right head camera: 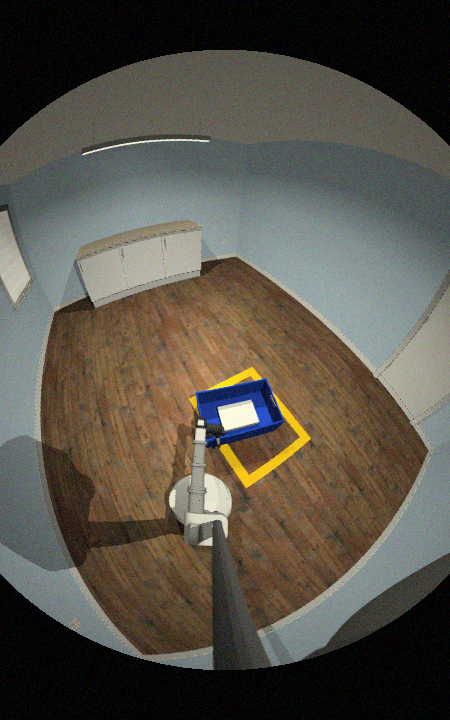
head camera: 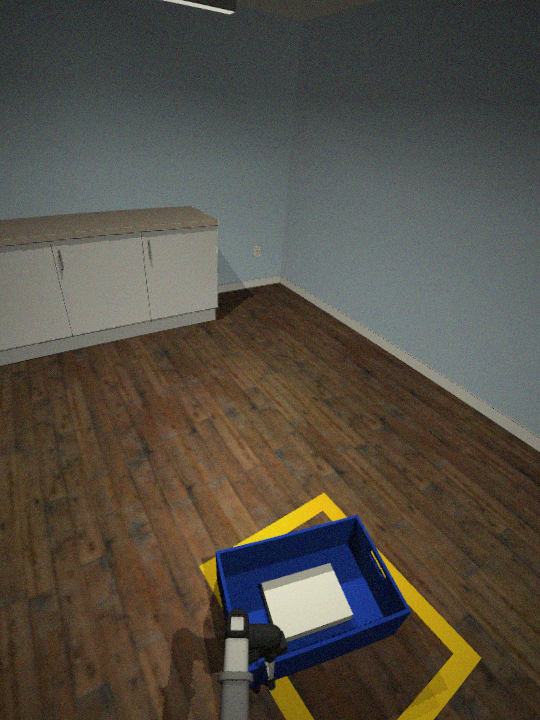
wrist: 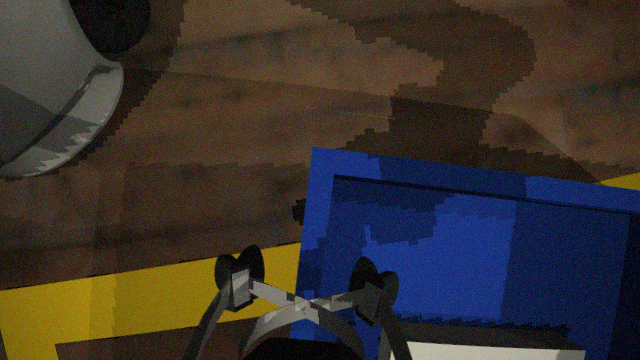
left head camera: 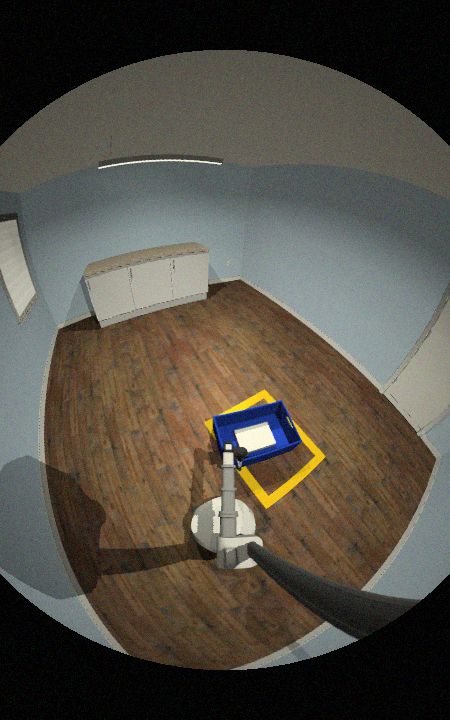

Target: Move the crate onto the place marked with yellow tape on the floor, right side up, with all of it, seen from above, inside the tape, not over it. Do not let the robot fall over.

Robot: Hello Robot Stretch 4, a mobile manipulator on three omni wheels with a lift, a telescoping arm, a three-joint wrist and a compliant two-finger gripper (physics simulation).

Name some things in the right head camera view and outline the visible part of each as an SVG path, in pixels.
A blue crate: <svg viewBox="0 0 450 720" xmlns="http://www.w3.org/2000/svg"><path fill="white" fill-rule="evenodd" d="M215 436L212 435L212 437L205 438L205 441L207 441L206 447L216 446L217 440ZM266 378L195 392L199 416L204 417L206 423L219 423L224 427L225 435L219 437L220 445L275 430L284 421Z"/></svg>
